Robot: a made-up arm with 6 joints. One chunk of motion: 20 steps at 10 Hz.
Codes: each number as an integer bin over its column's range. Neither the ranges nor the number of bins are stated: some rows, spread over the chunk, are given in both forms.
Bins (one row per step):
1: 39 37 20 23 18 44
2: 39 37 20 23 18 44
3: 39 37 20 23 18 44
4: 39 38 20 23 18 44
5: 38 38 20 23 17 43
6: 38 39 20 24 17 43
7: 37 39 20 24 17 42
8: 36 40 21 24 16 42
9: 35 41 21 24 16 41
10: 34 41 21 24 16 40
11: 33 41 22 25 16 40
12: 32 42 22 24 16 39
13: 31 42 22 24 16 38
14: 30 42 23 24 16 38
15: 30 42 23 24 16 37
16: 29 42 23 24 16 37
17: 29 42 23 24 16 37
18: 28 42 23 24 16 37
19: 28 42 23 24 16 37
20: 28 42 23 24 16 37
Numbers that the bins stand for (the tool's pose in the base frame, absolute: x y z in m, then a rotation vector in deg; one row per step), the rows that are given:
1: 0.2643 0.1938 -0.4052 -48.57 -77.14 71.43
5: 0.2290 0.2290 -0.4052 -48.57 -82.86 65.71
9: 0.1233 0.3348 -0.3700 -42.86 -88.57 54.29
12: 0.0176 0.3700 -0.3348 -42.86 -88.57 42.86
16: -0.0881 0.3700 -0.2995 -42.86 -88.57 31.43
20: -0.1233 0.3700 -0.2995 -42.86 -88.57 31.43
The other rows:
2: 0.2643 0.1938 -0.4052 -48.57 -77.14 71.43
3: 0.2643 0.1938 -0.4052 -48.57 -77.14 71.43
4: 0.2643 0.2290 -0.4052 -48.57 -77.14 71.43
6: 0.2290 0.2643 -0.4052 -42.86 -82.86 65.71
7: 0.1938 0.2643 -0.4052 -42.86 -82.86 60.00
8: 0.1586 0.2995 -0.3700 -42.86 -88.57 60.00
10: 0.0881 0.3348 -0.3700 -42.86 -88.57 48.57
11: 0.0529 0.3348 -0.3348 -37.14 -88.57 48.57
13: -0.0176 0.3700 -0.3348 -42.86 -88.57 37.14
14: -0.0529 0.3700 -0.2995 -42.86 -88.57 37.14
15: -0.0529 0.3700 -0.2995 -42.86 -88.57 31.43
17: -0.0881 0.3700 -0.2995 -42.86 -88.57 31.43
18: -0.1233 0.3700 -0.2995 -42.86 -88.57 31.43
19: -0.1233 0.3700 -0.2995 -42.86 -88.57 31.43

